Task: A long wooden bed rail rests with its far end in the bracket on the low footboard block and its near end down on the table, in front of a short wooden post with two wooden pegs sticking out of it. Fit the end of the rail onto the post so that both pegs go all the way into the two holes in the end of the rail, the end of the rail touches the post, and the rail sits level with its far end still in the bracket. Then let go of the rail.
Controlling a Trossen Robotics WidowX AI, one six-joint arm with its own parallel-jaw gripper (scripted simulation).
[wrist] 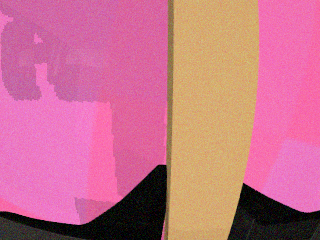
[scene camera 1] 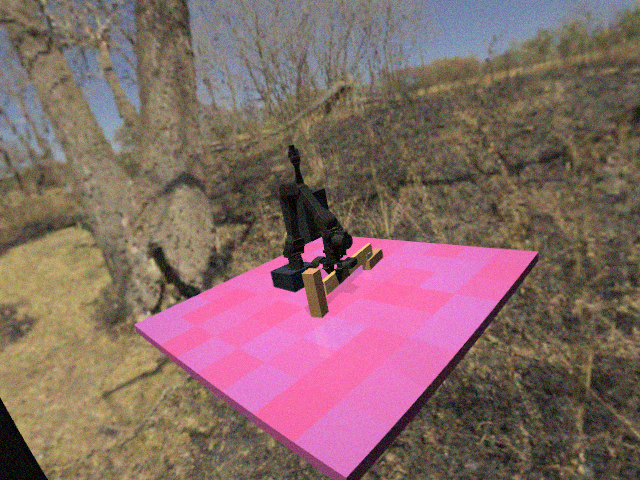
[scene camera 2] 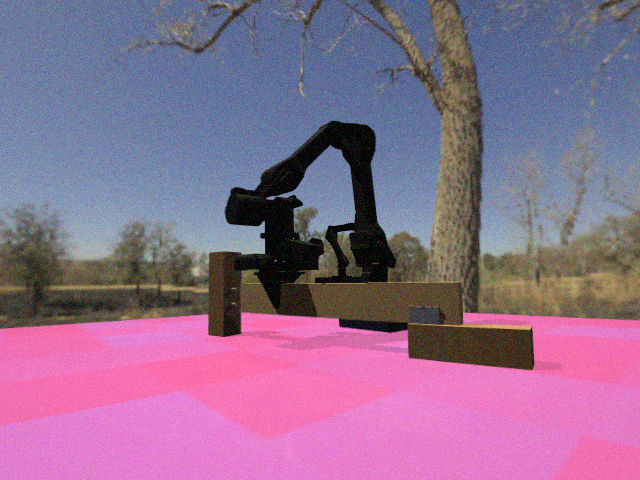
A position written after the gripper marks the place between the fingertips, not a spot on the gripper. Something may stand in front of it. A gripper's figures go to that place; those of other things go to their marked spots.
The gripper (wrist: 184, 172) is 0.10 m from the lens. A wooden rail (wrist: 212, 60) is 0.04 m from the lens.
